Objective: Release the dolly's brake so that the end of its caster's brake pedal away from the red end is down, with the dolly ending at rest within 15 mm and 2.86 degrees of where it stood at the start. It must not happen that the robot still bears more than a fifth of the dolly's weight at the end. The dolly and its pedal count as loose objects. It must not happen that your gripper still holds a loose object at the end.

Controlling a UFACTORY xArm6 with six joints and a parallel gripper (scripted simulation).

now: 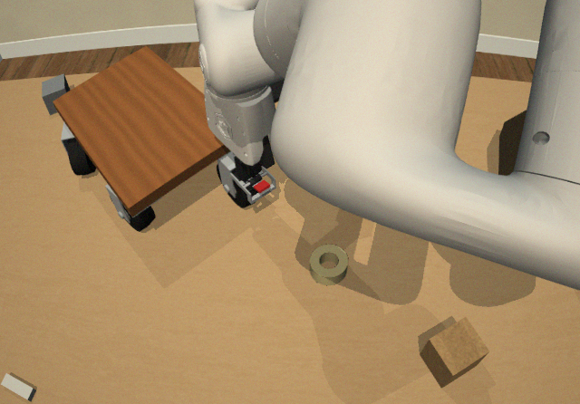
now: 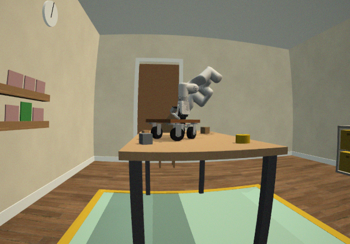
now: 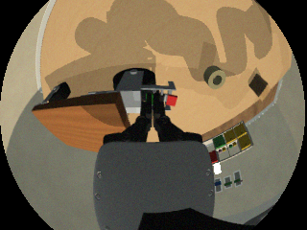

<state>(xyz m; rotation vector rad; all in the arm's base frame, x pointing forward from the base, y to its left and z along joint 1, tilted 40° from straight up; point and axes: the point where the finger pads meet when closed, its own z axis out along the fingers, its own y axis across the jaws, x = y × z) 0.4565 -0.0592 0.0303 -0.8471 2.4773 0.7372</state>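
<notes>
Right now the caster brake pedal is 10 mm behind my hand, 10 mm to the left of it and 30 mm below it. The rest, counted from my hand: brown block 190 mm behind, 280 mm to the right, 90 mm below; then brown cube 280 mm behind, 250 mm to the left, 80 mm below; then red toy brick 190 mm behind, 180 mm to the right, 90 mm below.
</notes>
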